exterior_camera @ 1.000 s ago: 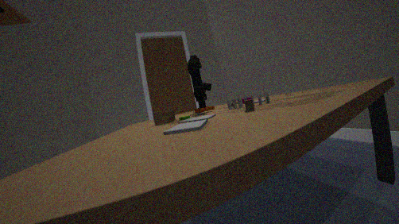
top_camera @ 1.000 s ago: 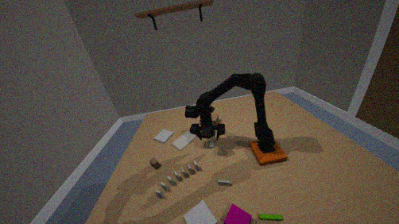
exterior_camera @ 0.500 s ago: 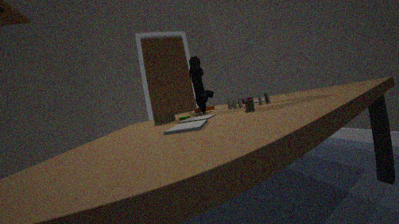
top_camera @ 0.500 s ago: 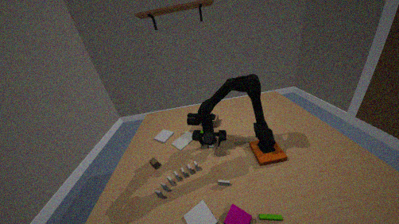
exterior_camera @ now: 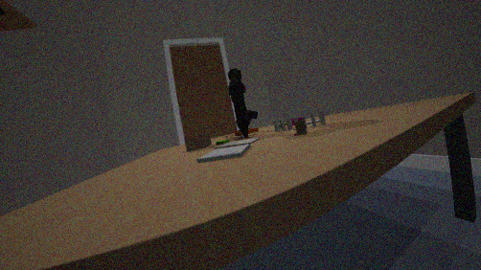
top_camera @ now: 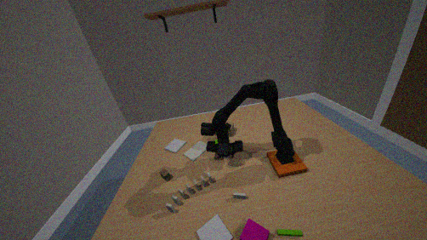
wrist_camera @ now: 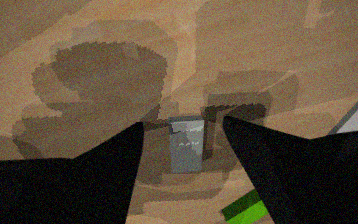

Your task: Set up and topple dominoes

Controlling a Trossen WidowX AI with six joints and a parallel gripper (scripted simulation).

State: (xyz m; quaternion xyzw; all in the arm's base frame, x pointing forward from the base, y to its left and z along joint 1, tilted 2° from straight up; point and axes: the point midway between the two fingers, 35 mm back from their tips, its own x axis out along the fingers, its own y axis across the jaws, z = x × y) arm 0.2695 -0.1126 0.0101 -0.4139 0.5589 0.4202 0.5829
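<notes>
The green block is 40 mm ahead of my gripper tip, 130 mm to the right of it and 10 mm above it. The rest, counted from my gripper tip: brown box: 40 mm behind, 220 mm to the right, 30 mm above; brown cube: 330 mm ahead, 50 mm to the left, 20 mm above; white sheet: 160 mm ahead, 100 mm to the right.
</notes>
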